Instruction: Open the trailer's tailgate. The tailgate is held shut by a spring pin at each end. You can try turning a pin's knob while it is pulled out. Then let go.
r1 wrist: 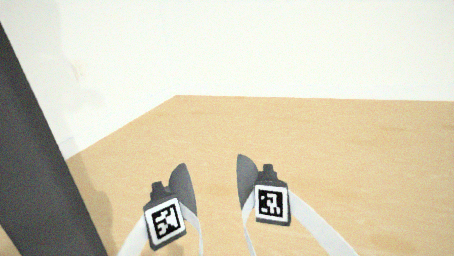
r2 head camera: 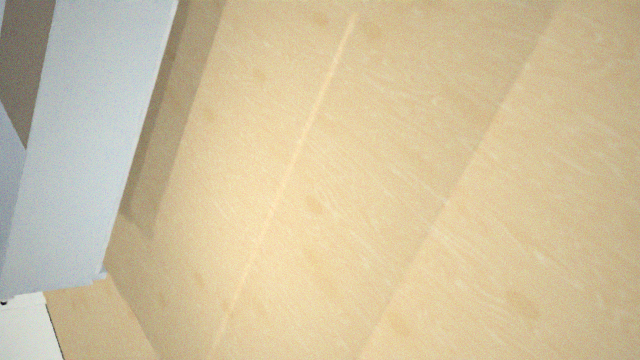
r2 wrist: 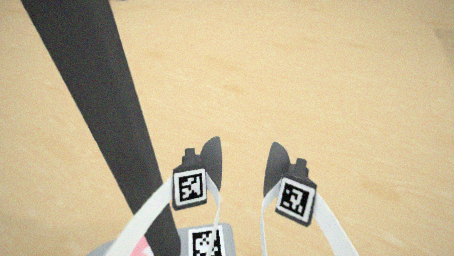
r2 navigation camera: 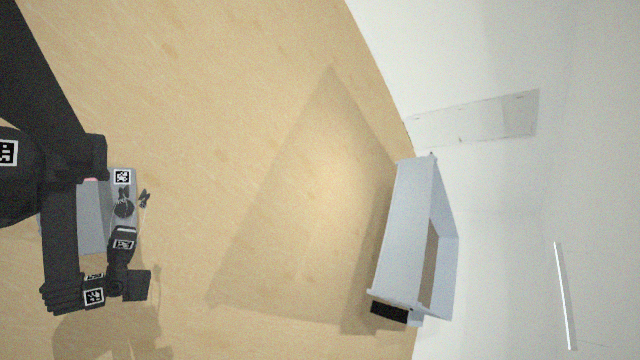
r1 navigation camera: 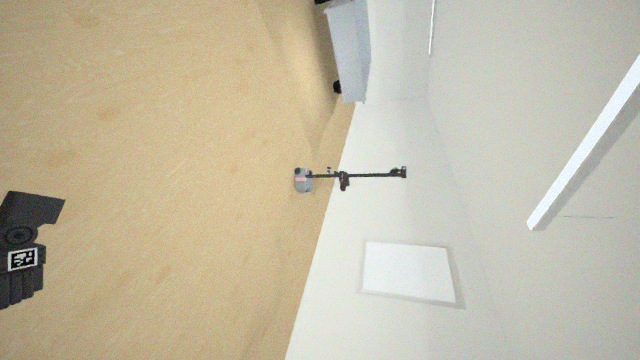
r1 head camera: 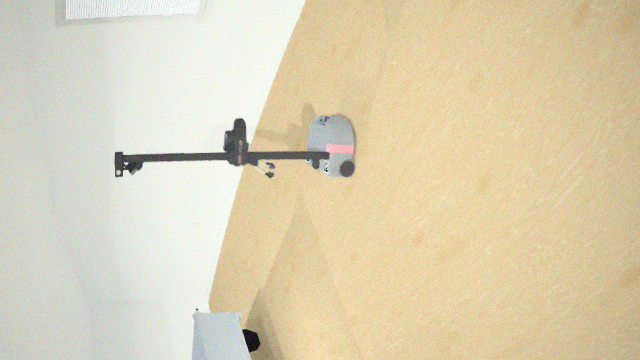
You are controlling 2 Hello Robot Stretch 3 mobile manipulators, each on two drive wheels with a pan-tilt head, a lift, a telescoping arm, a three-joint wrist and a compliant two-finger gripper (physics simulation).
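The pale blue-grey trailer [r1 head camera: 220, 335] [r1 navigation camera: 350, 55] [r2 head camera: 95, 125] [r2 navigation camera: 407, 225] stands on black wheels. In the r2 navigation view its long near panel is upright, with a small dark knob [r2 navigation camera: 431, 153] at the far end and another dark knob [r2 navigation camera: 411, 310] at the near end. How the pins sit is too small to tell. My r1 gripper [r1 wrist: 215, 182] is open, with floor and wall beyond it; the trailer does not show in the r1 wrist view. My r2 gripper [r2 wrist: 243, 167] [r2 navigation camera: 134, 195] [r1 head camera: 270, 170] is open beside its own mast and above its base, apart from the trailer.
Robot r2 [r1 head camera: 332, 145] [r1 navigation camera: 303, 181] stands on the floor between the trailer and the wall with the window [r1 navigation camera: 407, 272]. A black wheel [r2 navigation camera: 389, 311] [r1 head camera: 251, 340] sits at the trailer's end. A door [r2 navigation camera: 480, 117] is in the wall behind the trailer.
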